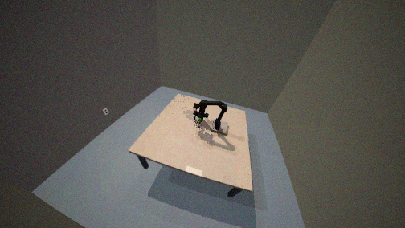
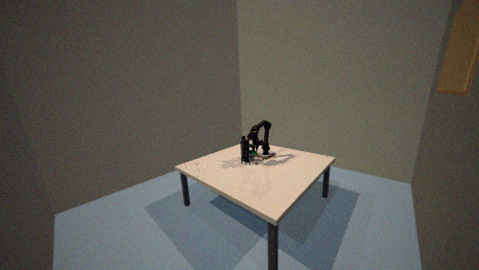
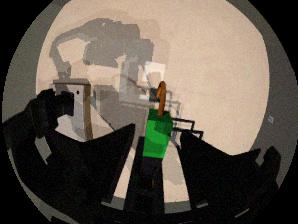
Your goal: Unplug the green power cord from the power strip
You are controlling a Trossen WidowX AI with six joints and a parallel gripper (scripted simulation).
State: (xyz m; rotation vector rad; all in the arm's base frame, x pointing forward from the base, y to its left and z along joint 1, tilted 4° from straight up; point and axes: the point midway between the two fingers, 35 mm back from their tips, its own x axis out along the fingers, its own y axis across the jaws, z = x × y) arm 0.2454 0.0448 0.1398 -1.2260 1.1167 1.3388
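Now: gripper tip 3 cm to the left of the green plug, 1 cm short of it and 1 cm above it.
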